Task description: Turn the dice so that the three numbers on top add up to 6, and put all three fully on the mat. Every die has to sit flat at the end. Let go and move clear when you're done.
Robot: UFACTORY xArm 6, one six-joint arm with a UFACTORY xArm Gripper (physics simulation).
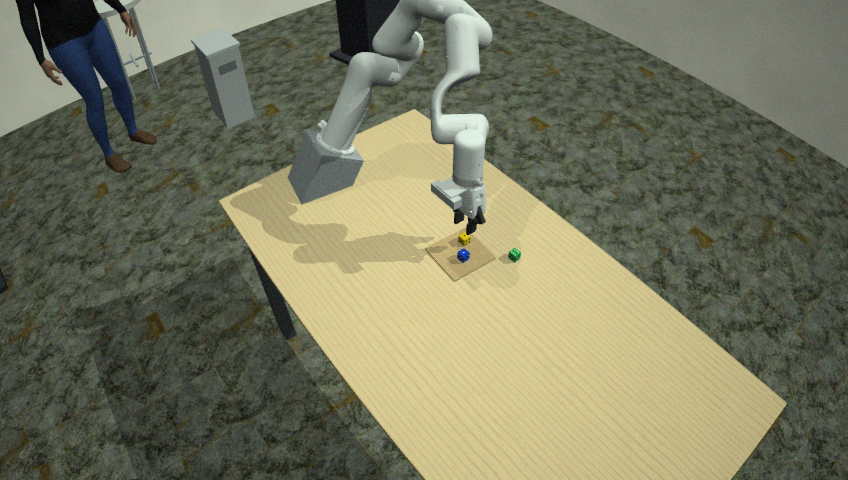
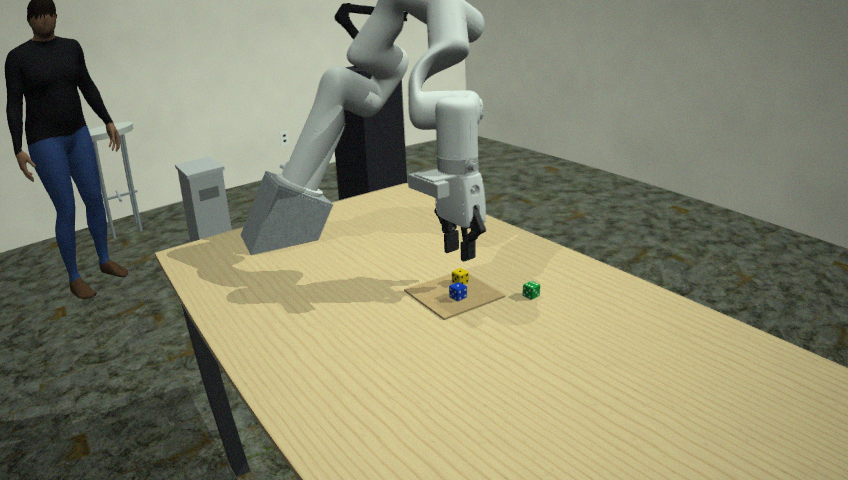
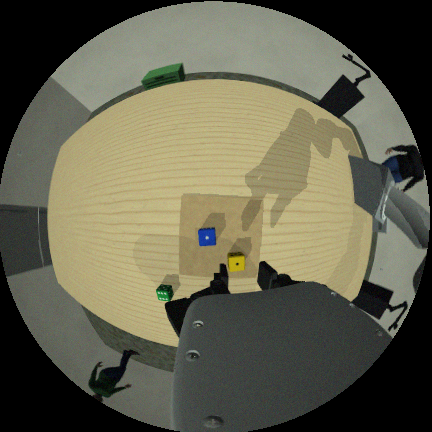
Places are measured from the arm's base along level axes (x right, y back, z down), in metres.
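Pixels of known places: gripper, fingertip midpoint: (image 1: 465, 227) (image 2: 459, 255) (image 3: 241, 272); arm's base, link origin: (image 1: 334, 144) (image 2: 298, 186).
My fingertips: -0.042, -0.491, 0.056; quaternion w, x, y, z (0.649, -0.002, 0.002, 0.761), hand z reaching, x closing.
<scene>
For each thing: its top centre in the pictures, then the offset to it from my fingertips, as dx, dy, dz. Level surfaces: height alone.
- yellow die, top centre: (image 3: 236, 263) (image 2: 460, 271) (image 1: 464, 235) +0.000, +0.000, +0.034
- brown mat, top centre: (image 3: 220, 238) (image 2: 454, 292) (image 1: 460, 252) +0.038, -0.018, +0.059
- blue die, top centre: (image 3: 206, 237) (image 2: 457, 285) (image 1: 463, 252) +0.048, -0.038, +0.034
- green die, top centre: (image 2: 531, 284) (image 3: 162, 295) (image 1: 515, 252) -0.050, -0.138, +0.038
- wooden table, surface height: dz +0.063
A yellow die (image 1: 464, 239) (image 2: 460, 276) (image 3: 236, 262) sits flat on the brown mat (image 1: 455, 273) (image 2: 443, 310) (image 3: 192, 207), near its back edge, with one pip on top. A blue die (image 1: 463, 255) (image 2: 457, 292) (image 3: 207, 237) sits flat on the mat, apart from the yellow one, with one pip on top. A green die (image 1: 514, 255) (image 2: 531, 290) (image 3: 164, 293) sits flat on the bare table beside the mat; its top appears to show six pips. My gripper (image 1: 465, 225) (image 2: 459, 252) (image 3: 241, 272) is open and empty, a little above the yellow die.
The wooden table (image 1: 535, 356) (image 2: 505, 386) (image 3: 125, 175) carries the arm's grey base block (image 1: 324, 172) (image 2: 285, 214) at its far end. The arm's shadow falls across the table and part of the mat. A person (image 1: 77, 65) (image 2: 50, 101) stands beyond the table.
</scene>
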